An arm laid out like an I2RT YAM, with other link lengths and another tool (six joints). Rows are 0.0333 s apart.
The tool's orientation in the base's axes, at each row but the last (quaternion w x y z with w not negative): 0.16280 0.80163 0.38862 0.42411; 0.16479 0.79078 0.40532 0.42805; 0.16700 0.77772 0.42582 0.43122; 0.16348 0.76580 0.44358 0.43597; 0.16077 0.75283 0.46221 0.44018
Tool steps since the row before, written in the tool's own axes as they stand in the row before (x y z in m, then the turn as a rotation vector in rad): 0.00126 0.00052 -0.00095 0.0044 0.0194 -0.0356; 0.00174 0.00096 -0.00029 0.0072 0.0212 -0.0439; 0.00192 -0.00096 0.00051 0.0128 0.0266 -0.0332; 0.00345 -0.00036 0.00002 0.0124 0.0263 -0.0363; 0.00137 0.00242 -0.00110 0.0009 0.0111 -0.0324
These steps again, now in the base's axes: -0.00009 0.00056 0.00156 -0.0178 -0.0116 0.0348; 0.00078 0.00074 0.00170 -0.0228 -0.0112 0.0422; 0.00043 0.00216 0.00012 -0.0098 -0.0087 0.0424; 0.00060 0.00304 0.00156 -0.0126 -0.0093 0.0438; 0.00070 -0.00029 0.00289 -0.0200 -0.0104 0.0258
